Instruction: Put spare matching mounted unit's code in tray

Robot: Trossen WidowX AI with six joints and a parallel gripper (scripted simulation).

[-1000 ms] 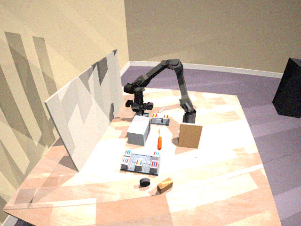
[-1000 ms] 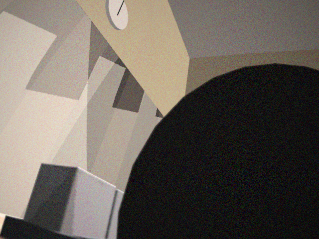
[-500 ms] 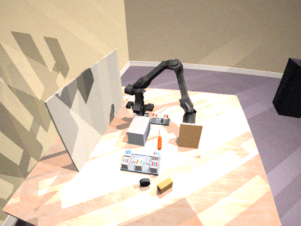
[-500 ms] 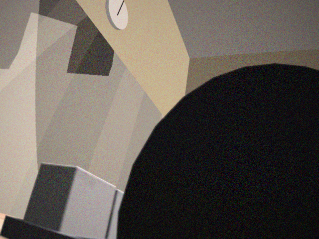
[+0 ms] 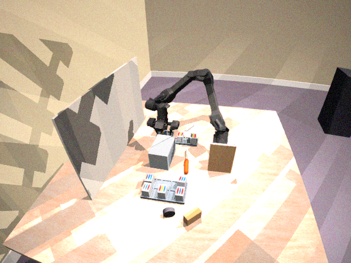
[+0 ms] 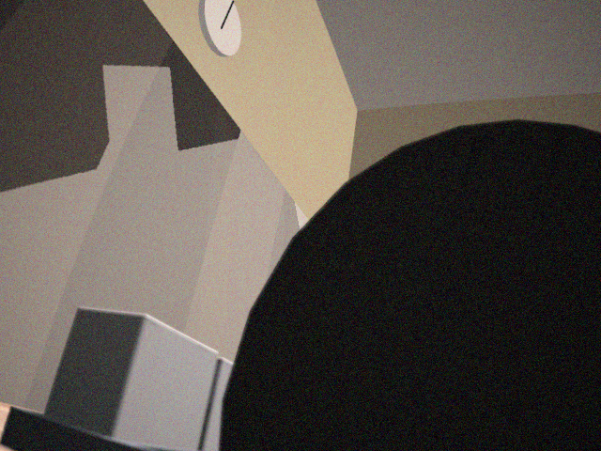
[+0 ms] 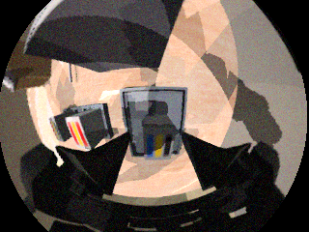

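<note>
Right now my gripper tip is 2 cm above the tray. From my gripper tip the other things lie so: tall grey panel (19 cm ahead, 19 cm to the left, 20 cm above); black puck (20 cm behind, 49 cm to the left); mounted unit (6 cm behind, 18 cm to the left, 3 cm above).
</note>
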